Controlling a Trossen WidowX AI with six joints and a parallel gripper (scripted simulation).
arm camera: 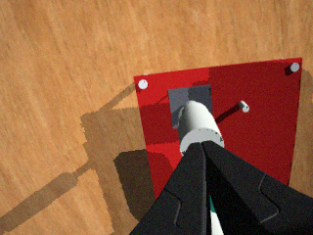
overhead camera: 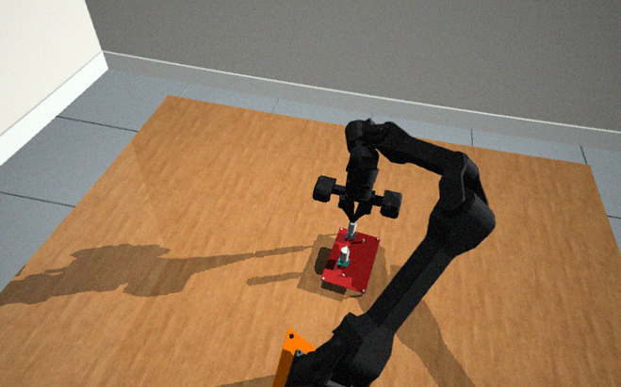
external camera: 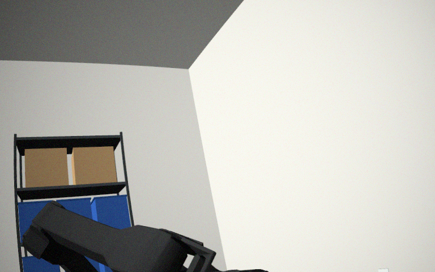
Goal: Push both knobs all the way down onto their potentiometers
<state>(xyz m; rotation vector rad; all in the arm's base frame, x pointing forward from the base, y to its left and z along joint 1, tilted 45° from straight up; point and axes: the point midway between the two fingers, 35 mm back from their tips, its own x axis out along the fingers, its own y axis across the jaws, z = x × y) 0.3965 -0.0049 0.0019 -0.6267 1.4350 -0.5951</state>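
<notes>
My gripper tip is now 20 mm above the knob. The rest, counted from my gripper tip: teal potentiometer 80 mm behind, 30 mm below.
</notes>
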